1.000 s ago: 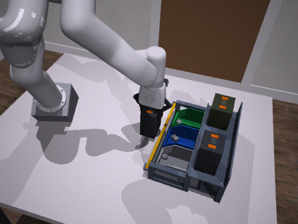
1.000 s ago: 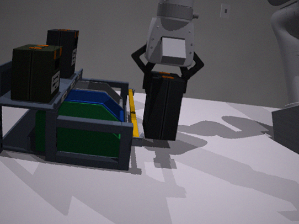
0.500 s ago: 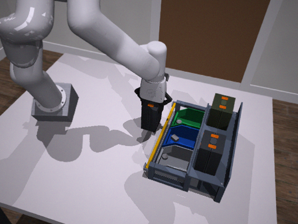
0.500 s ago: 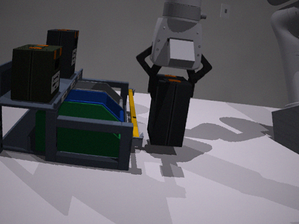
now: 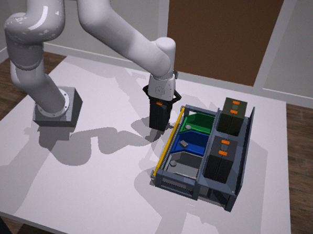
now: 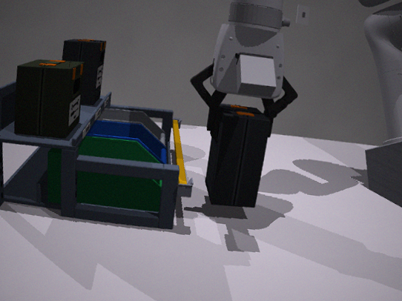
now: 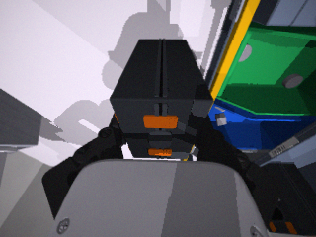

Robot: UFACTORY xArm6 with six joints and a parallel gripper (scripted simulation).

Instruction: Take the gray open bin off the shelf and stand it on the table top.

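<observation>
Right now the yellow bar is 100 mm to the right of my hand, 80 mm ahead of it and 70 mm below it. The rest, counted from my hand: green bin (180 mm ahead, 80 mm below, 10 mm to the left); then blue bin (180 mm ahead, 100 mm to the right, 80 mm below); then dark box (40 mm below).
</observation>
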